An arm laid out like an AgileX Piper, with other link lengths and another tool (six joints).
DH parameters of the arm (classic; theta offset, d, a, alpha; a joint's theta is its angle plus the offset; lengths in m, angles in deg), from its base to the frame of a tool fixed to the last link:
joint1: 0 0.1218 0 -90
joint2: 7.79 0 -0.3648 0
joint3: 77.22 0 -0.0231 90
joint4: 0 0.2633 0 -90
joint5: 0 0 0 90
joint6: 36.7 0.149 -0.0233 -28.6
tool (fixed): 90 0.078 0 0
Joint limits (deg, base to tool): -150..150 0..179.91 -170..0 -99.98..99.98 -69.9..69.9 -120..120
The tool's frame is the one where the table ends.
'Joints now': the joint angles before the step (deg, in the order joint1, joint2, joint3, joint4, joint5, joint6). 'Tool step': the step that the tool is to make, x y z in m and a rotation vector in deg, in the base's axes. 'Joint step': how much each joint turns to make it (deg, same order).
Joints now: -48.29, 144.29, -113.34, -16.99, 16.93, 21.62
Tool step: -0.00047, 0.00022, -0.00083, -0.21, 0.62, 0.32
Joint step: -0.01, 0.00, 0.00, -0.36, 0.23, -0.34
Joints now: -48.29, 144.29, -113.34, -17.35, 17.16, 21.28
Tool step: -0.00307, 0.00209, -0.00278, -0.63, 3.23, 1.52
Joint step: 0.00, -0.24, 0.00, -1.01, 1.78, -2.32
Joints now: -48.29, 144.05, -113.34, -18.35, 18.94, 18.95
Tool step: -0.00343, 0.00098, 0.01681, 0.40, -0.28, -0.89
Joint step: 0.00, -1.74, 0.00, 0.79, 1.95, 0.01
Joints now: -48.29, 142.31, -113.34, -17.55, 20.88, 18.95
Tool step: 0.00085, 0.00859, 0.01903, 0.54, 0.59, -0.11
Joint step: 0.70, -2.19, 0.00, 0.59, 3.08, -0.38
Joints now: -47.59, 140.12, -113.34, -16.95, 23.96, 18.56
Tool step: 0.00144, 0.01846, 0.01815, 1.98, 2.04, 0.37
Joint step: 1.31, -2.75, -0.05, 1.54, 5.68, -1.50
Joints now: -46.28, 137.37, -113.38, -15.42, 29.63, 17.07
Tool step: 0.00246, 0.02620, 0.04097, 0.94, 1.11, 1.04
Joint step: 1.80, -4.73, 0.00, 1.38, 6.17, -1.53
